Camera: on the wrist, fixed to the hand. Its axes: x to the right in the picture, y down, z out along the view.
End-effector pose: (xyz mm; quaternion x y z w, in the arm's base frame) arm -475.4 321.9 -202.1 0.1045 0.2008 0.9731 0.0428
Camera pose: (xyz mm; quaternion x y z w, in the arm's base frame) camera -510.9 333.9 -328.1 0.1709 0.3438 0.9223 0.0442
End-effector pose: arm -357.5 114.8 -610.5 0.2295 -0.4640 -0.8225 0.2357
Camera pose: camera -308.5 58.5 -718.7 0.2119 -0.5966 -0.7566 0.1635
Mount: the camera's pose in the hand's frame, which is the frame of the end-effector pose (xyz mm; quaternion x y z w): 12.6 -59.9 -116.3 0.1521 -0.0641 -0.0052 0.9863
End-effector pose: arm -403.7 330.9 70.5 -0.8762 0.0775 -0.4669 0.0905
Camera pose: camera -490.5 376.3 158.2 -0.8808 -0.0049 -0.4166 0.2251
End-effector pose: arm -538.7 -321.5 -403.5 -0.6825 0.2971 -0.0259 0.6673
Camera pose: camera -556.3 -435.2 -340.0 -0.5748 0.2428 -0.0305 0.7808
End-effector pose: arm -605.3 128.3 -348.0 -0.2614 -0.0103 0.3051 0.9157
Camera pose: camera -541.2 39.9 -421.1 -0.0989 -0.0238 0.3145 0.9438
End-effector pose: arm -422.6 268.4 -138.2 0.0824 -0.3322 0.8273 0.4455
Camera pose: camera -364.0 372.4 -193.3 0.2038 -0.2299 0.8589 0.4099
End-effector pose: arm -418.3 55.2 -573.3 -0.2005 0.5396 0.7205 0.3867
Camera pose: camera -394.7 -41.9 -658.7 -0.0956 0.6159 0.6394 0.4502
